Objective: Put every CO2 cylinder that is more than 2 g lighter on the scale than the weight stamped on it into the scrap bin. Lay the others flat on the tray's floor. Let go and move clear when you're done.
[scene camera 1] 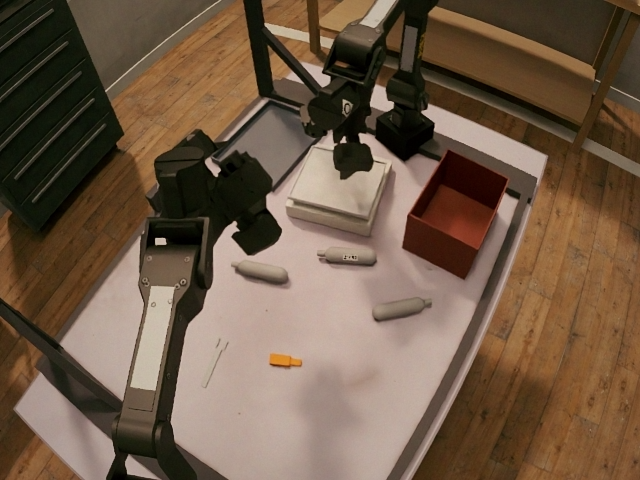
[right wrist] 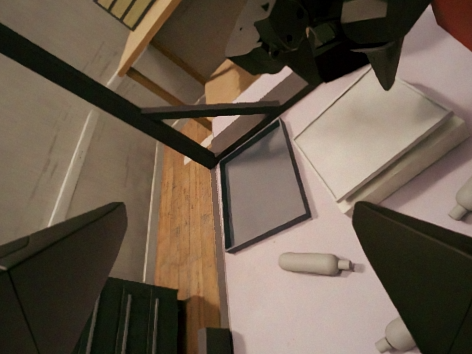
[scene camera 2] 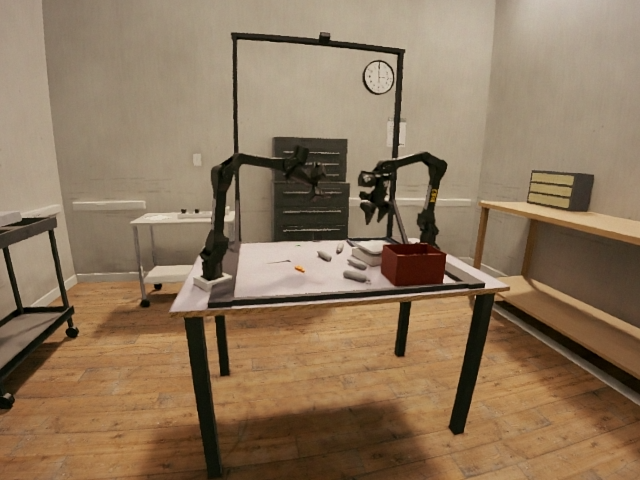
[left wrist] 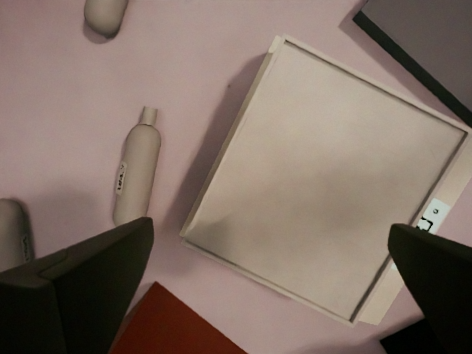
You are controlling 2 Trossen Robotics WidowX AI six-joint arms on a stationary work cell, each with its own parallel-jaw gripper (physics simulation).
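Seen in the pictures: left gripper, fingertip midpoint: [right wrist: 348, 85] [scene camera 2: 372, 223] [left wrist: 270, 231]; right gripper, fingertip midpoint: [right wrist: 241, 212] [scene camera 2: 330, 189]; left arm's base, origin of the base link: [scene camera 1: 406, 120] [right wrist: 331, 29]; right arm's base, origin of the base link: [scene camera 2: 212, 276].
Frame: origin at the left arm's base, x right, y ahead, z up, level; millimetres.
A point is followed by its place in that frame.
Four grey CO2 cylinders lie on the table: one [scene camera 1: 350, 256] @(x -172, y 324, z -45 mm) [scene camera 2: 356, 264] @(x -180, y 321, z -55 mm) [left wrist: 137, 172] @(x -156, y 320, z -43 mm) with its label showing, one [scene camera 1: 402, 308] @(x -320, y 323, z -44 mm) [scene camera 2: 355, 275] @(x -328, y 320, z -49 mm) nearer the bin, one [scene camera 1: 261, 271] @(x -86, y 477, z -44 mm) [scene camera 2: 324, 255] @(x -104, y 469, z -49 mm) farther left, and one [scene camera 2: 339, 248] @(x 24, y 413, z -49 mm) [right wrist: 309, 263] @(x 58, y 418, z -42 mm) beside the tray, hidden in scene camera 1. The white scale [scene camera 1: 336, 188] @(x -47, y 254, z -10 mm) [left wrist: 320, 175] @(x -26, y 244, z -10 mm) [right wrist: 375, 135] @(x -56, y 255, z -10 mm) bears nothing; its display is partly hidden. The grey tray [scene camera 1: 279, 136] @(x 207, y 224, z -69 mm) [right wrist: 265, 190] @(x 180, y 269, z -69 mm) and red scrap bin [scene camera 1: 439, 245] @(x -285, y 196, z 1 mm) [scene camera 2: 413, 266] @(x -333, y 109, z 4 mm) look empty. My left gripper [scene camera 1: 354, 160] @(x -69, y 262, z 102 mm) [scene camera 2: 374, 217] @(x -69, y 262, z 102 mm) is open above the scale. My right gripper [scene camera 1: 256, 232] [scene camera 2: 317, 195] is open, high above the table.
An orange tool [scene camera 1: 281, 360] @(x -251, y 555, z -63 mm) [scene camera 2: 299, 268] @(x -260, y 551, z -63 mm) and a thin pale forked tool [scene camera 1: 212, 364] @(x -175, y 665, z -69 mm) lie toward the front in scene camera 1. Black frame posts [scene camera 1: 255, 46] @(x 371, y 162, z 106 mm) [scene camera 2: 398, 103] @(x 352, y 151, z 685 mm) stand at the table's edge. The left arm reaches in close beside the bin.
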